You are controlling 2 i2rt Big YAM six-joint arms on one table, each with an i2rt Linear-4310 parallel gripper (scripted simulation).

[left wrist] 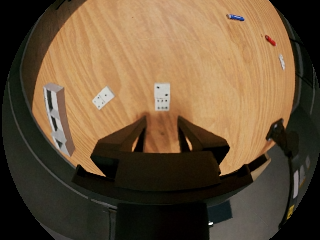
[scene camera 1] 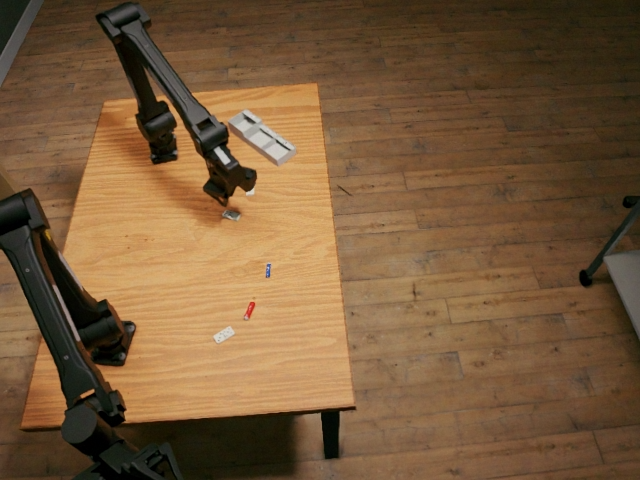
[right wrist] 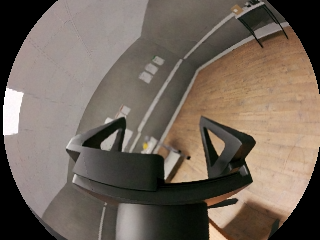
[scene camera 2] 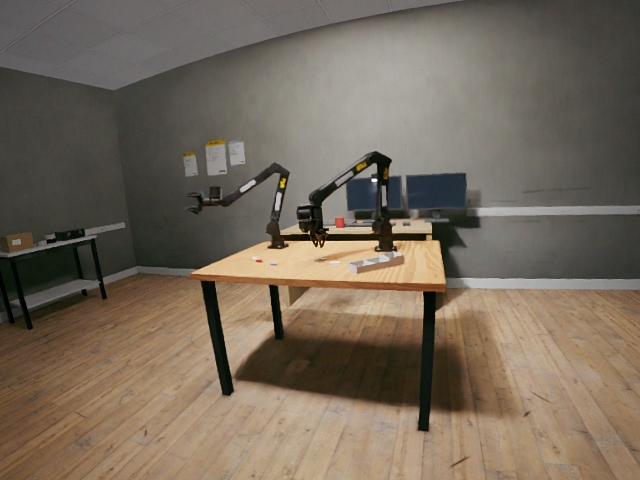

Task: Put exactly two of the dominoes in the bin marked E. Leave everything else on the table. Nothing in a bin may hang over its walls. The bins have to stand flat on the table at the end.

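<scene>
In the right wrist view a grey bin is out of frame. I do see the bin in the left wrist view point(54, 98), and it is there in scene camera 1 and scene camera 2 too. For those scene cameras, the spot on the bin point(scene camera 1: 252, 134) is the same spot as point(scene camera 2: 382, 261).
</scene>
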